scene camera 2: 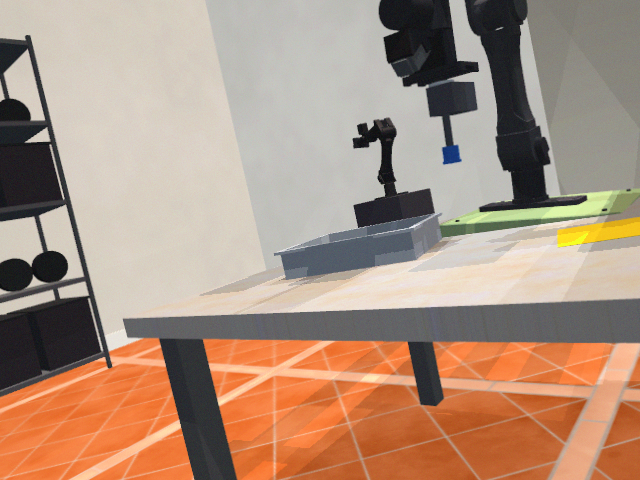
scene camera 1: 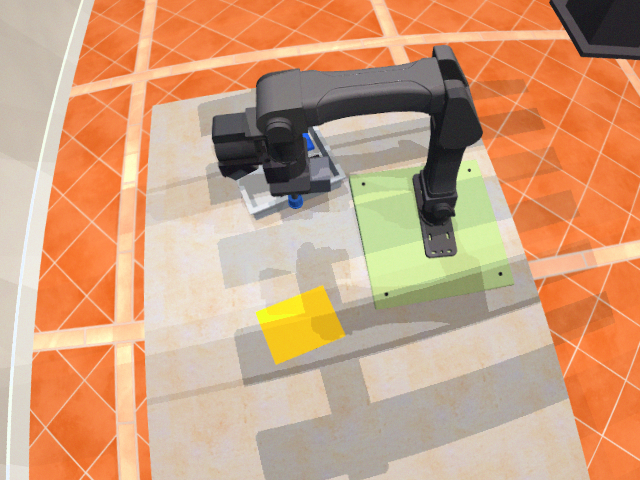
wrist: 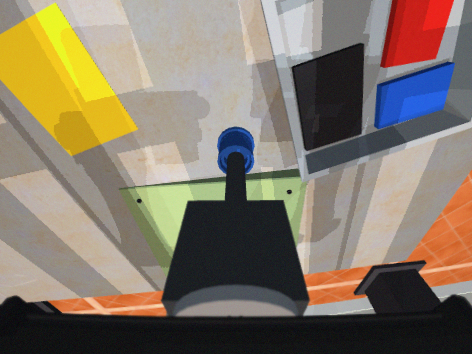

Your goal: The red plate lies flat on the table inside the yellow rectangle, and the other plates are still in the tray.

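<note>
In scene camera 2 I see my suction cup (scene camera 2: 451, 154), which carries nothing, and a grey tray (scene camera 2: 404, 240). A red plate rests on the grey tray, and scene camera 2 does not show the red plate, hidden by the grey tray. Scene camera 1 shows my suction cup (scene camera 1: 294, 204), the grey tray (scene camera 1: 255, 190) and a yellow rectangle (scene camera 1: 305, 322). Scene camera 1 does not show the red plate, hidden by my arm. In the wrist view I see the red plate (wrist: 409, 38) and a blue plate (wrist: 423, 92), which rests on the grey tray (wrist: 294, 39) too. The wrist view also shows me the yellow rectangle (wrist: 56, 79), my suction cup (wrist: 235, 137) and a black plate (wrist: 329, 89). My suction cup is 19 cm from the middle of the black plate.
</note>
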